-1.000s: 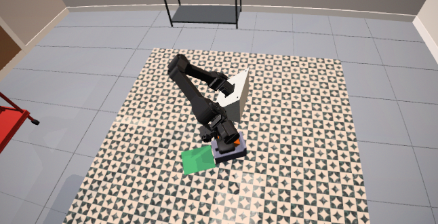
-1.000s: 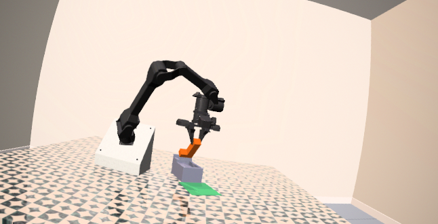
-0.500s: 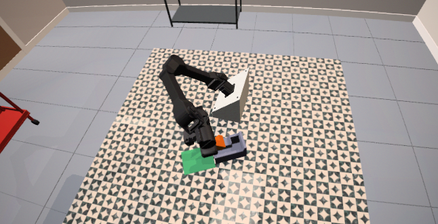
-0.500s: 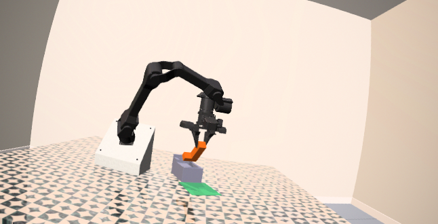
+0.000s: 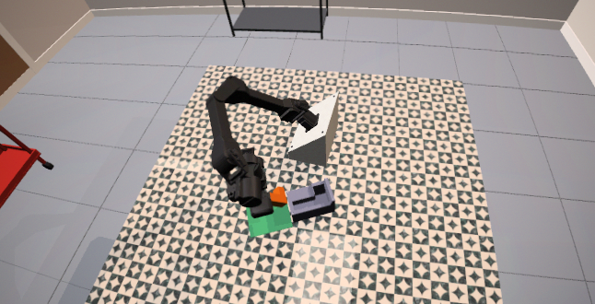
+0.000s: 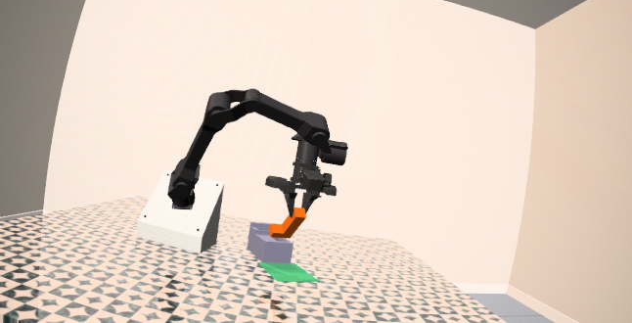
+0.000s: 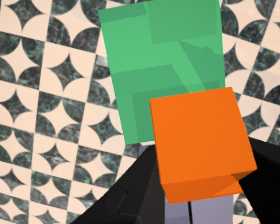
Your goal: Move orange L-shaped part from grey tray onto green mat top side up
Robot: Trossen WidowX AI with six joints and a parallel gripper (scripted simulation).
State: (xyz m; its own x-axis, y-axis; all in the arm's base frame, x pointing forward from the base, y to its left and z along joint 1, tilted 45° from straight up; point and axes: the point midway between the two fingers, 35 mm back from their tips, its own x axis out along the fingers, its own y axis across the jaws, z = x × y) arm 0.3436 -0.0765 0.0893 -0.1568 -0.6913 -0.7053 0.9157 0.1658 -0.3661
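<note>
Now: the green mat 17 cm below my gripper tip and 1 cm to the right of it. Also, from my gripper tip: orange L-shaped part (3 cm to the left, 3 cm below, 3 cm behind).
</note>
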